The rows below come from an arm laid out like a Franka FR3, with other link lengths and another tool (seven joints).
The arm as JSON. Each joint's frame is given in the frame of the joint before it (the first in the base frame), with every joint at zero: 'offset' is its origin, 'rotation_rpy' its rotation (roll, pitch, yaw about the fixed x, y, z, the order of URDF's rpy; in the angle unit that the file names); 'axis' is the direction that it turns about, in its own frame. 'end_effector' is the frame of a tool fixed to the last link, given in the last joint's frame.
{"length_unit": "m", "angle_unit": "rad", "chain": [
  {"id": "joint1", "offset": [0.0, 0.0, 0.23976], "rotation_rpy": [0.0, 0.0, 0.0], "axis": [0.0, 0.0, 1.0]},
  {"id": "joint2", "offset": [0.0, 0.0, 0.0], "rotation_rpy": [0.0, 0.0, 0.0], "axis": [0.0, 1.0, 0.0]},
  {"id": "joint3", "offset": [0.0, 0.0, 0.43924], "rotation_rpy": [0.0, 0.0, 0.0], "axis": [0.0, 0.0, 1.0]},
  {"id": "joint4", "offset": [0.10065, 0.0, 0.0], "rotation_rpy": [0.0, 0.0, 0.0], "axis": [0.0, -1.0, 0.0]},
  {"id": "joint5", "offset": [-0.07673, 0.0, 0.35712], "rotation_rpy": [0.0, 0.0, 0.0], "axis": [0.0, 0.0, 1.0]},
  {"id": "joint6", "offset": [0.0, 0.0, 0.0], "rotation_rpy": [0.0, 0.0, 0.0], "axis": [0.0, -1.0, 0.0]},
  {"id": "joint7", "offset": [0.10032, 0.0, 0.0], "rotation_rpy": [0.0, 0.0, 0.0], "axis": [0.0, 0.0, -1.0]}
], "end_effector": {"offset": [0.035, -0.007, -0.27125], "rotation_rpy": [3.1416, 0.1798, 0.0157]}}
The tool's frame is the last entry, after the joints.
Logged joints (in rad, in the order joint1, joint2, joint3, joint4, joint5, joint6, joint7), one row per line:
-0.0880, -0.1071, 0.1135, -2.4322, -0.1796, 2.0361, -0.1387
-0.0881, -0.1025, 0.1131, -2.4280, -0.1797, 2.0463, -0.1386
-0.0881, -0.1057, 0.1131, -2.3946, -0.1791, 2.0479, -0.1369
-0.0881, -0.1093, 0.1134, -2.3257, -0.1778, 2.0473, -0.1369
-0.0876, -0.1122, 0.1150, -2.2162, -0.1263, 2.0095, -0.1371
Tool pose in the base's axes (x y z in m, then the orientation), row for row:
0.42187, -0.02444, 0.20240, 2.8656, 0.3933, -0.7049
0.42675, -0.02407, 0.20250, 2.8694, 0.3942, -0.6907
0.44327, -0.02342, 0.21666, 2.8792, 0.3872, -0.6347
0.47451, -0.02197, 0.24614, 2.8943, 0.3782, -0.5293
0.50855, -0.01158, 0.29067, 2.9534, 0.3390, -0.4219
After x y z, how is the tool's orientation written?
As a rotation vector, in radians.
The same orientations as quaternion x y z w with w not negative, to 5 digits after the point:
0.95929, 0.13166, -0.23597, 0.08214
0.96043, 0.13194, -0.23119, 0.08192
0.96483, 0.12975, -0.21269, 0.08388
0.97192, 0.12700, -0.17774, 0.08743
0.98125, 0.11263, -0.14017, 0.06945

